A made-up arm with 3 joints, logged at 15 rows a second.
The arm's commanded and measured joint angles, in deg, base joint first. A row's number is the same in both.
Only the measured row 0 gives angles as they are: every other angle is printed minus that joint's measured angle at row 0.
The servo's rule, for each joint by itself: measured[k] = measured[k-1] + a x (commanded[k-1-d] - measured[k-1]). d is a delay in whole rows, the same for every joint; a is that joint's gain. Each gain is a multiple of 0.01, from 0.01 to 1. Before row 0 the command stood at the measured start. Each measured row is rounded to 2 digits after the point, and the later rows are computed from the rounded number. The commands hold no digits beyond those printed.
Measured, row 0:
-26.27 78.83 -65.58
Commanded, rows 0 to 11:
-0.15 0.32 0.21
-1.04 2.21 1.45
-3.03 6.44 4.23
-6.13 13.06 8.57
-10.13 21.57 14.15
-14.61 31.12 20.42
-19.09 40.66 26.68
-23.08 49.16 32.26
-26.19 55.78 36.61
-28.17 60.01 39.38
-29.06 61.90 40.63
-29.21 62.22 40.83
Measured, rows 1 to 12:
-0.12 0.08 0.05
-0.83 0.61 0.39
-2.52 2.07 1.31
-5.30 4.82 3.05
-9.02 9.01 5.71
-13.32 14.54 9.24
-17.76 21.07 13.43
-21.86 28.09 17.95
-25.19 35.01 22.43
-27.48 41.26 26.50
-28.70 46.42 29.89
-29.09 50.37 32.52
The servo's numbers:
d 0
a 0.77 0.25 0.24

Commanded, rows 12 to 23:
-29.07 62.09 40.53
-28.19 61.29 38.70
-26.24 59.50 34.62
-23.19 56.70 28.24
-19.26 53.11 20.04
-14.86 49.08 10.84
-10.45 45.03 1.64
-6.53 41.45 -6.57
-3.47 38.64 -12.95
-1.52 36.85 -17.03
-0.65 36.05 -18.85
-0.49 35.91 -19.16
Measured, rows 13 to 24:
-29.07 53.30 34.44
-28.39 55.30 35.46
-26.73 56.35 35.26
-24.00 56.44 33.58
-20.35 55.61 30.33
-16.12 53.98 25.65
-11.75 51.74 19.89
-7.73 49.17 13.54
-4.45 46.54 7.18
-2.19 44.12 1.37
-1.00 42.10 -3.48
-0.61 40.55 -7.24

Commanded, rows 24 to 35:
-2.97 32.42 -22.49
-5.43 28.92 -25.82
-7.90 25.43 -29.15
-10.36 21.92 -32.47
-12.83 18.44 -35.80
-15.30 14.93 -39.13
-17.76 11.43 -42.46
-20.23 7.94 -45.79
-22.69 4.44 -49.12
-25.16 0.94 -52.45
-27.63 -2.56 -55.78
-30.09 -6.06 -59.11
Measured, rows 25 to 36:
-2.43 38.52 -10.90
-4.74 36.12 -14.48
-7.17 33.45 -18.00
-9.63 30.57 -21.47
-12.09 27.54 -24.91
-14.56 24.39 -28.32
-17.02 21.15 -31.71
-19.49 17.85 -35.09
-21.95 14.50 -38.46
-24.42 11.11 -41.82
-26.89 7.69 -45.17
-29.35 4.25 -48.52

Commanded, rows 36 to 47:
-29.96 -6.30 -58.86
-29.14 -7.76 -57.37
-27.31 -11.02 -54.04
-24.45 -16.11 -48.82
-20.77 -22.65 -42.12
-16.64 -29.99 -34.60
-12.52 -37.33 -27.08
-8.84 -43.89 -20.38
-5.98 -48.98 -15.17
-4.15 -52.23 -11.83
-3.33 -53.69 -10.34
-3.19 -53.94 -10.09
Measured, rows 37 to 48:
-29.82 1.61 -51.00
-29.30 -0.73 -52.53
-27.77 -3.30 -52.89
-25.21 -6.50 -51.91
-21.79 -10.54 -49.56
-17.82 -15.40 -45.97
-13.74 -20.88 -41.44
-9.97 -26.63 -36.39
-6.90 -32.22 -31.30
-4.78 -37.22 -26.63
-3.66 -41.34 -22.72
-3.30 -44.49 -19.69

